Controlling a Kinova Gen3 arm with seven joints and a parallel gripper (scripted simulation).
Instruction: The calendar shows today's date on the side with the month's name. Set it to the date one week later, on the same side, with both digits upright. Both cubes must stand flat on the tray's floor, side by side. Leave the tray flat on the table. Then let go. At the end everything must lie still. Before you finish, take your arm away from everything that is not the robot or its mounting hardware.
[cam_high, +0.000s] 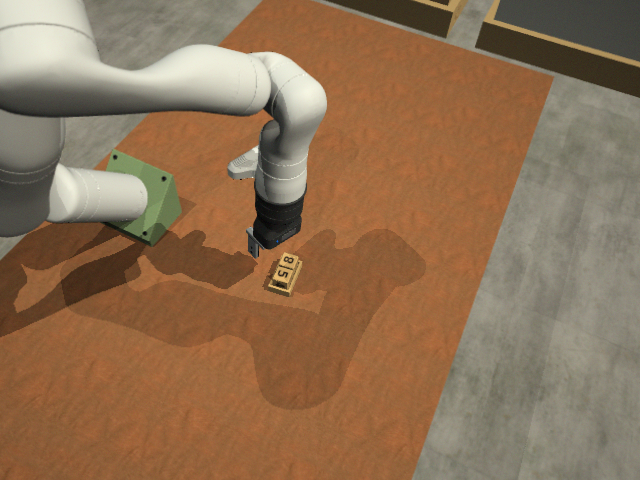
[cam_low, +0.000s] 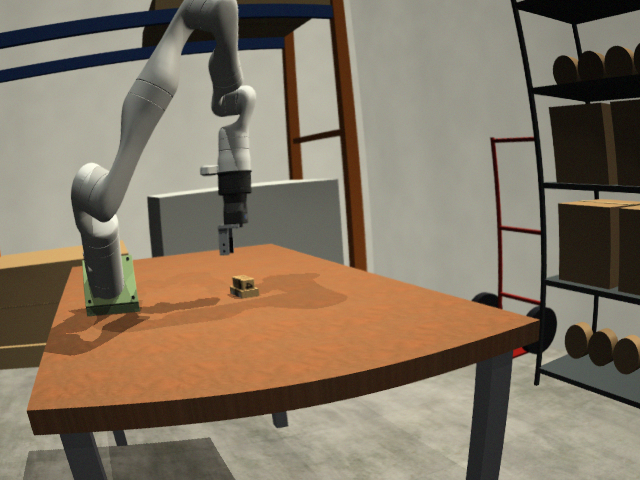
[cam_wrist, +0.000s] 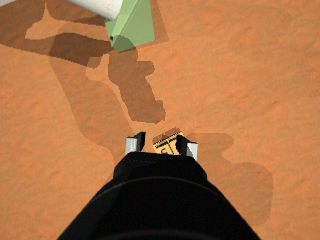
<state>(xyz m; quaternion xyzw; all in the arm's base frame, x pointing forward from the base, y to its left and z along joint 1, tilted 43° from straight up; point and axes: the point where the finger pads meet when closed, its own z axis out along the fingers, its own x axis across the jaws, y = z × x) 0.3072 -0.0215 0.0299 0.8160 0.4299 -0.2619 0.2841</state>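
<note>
Right now my hand is 110 mm above the wooden calendar tray and 30 mm short of it.
</note>
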